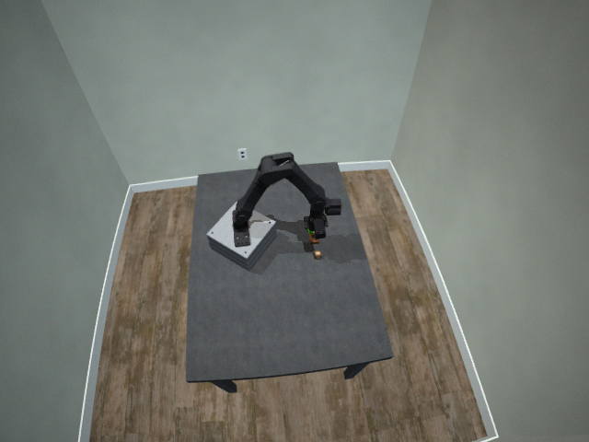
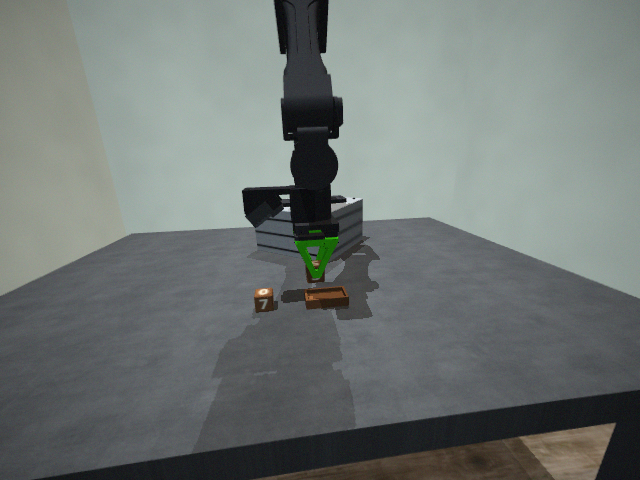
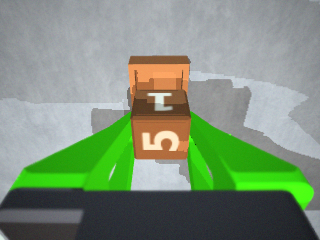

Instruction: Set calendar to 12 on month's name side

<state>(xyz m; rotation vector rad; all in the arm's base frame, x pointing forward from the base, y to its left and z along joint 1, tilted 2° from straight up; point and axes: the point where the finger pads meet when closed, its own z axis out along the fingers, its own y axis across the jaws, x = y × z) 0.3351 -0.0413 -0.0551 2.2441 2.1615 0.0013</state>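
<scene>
Now: the brown tray 2 cm to the left of my hand and 5 cm below it.
</scene>
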